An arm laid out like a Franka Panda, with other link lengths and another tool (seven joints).
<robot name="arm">
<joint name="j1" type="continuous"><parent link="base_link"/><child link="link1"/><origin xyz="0.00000 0.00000 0.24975" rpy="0.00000 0.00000 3.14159"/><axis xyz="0 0 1"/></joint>
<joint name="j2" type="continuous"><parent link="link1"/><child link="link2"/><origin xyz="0.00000 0.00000 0.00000" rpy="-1.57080 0.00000 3.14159"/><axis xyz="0 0 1"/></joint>
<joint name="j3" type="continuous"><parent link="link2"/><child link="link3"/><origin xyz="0.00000 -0.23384 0.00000" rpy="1.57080 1.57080 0.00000"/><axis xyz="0 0 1"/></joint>
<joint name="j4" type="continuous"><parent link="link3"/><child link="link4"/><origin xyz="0.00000 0.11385 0.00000" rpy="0.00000 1.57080 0.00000"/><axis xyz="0 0 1"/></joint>
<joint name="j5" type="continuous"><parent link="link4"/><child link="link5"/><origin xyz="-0.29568 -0.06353 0.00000" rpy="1.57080 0.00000 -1.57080"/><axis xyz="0 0 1"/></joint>
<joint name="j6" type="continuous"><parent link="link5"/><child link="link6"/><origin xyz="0.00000 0.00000 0.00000" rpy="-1.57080 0.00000 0.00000"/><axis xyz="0 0 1"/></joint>
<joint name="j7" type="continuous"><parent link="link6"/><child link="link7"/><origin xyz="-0.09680 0.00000 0.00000" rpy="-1.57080 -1.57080 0.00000"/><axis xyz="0 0 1"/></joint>
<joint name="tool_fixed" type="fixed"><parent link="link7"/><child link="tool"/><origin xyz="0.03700 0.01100 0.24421" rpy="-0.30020 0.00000 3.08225"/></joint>
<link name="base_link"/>
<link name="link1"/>
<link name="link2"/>
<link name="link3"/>
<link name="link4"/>
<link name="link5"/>
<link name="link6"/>
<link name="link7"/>
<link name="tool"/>
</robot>
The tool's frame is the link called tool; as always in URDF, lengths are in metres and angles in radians. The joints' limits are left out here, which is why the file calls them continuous.
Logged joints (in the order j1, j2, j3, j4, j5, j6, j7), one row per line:
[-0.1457, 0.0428, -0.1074, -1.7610, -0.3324, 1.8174, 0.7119]
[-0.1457, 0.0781, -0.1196, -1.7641, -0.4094, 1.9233, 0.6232]
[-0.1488, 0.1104, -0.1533, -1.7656, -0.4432, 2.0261, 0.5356]
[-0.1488, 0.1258, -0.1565, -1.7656, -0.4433, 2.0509, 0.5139]
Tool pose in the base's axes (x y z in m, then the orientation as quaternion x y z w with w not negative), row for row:
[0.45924, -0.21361, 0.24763, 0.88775, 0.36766, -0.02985, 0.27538]
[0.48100, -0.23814, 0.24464, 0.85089, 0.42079, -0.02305, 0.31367]
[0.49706, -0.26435, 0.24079, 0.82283, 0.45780, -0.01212, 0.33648]
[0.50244, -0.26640, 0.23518, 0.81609, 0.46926, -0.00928, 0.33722]
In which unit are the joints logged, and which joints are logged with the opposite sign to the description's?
The joints are logged in radians. Opposite sign: none.
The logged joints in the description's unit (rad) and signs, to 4 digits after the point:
[-0.1457, 0.0428, -0.1074, -1.7610, -0.3324, 1.8174, 0.7119]
[-0.1457, 0.0781, -0.1196, -1.7641, -0.4094, 1.9233, 0.6232]
[-0.1488, 0.1104, -0.1533, -1.7656, -0.4432, 2.0261, 0.5356]
[-0.1488, 0.1258, -0.1565, -1.7656, -0.4433, 2.0509, 0.5139]

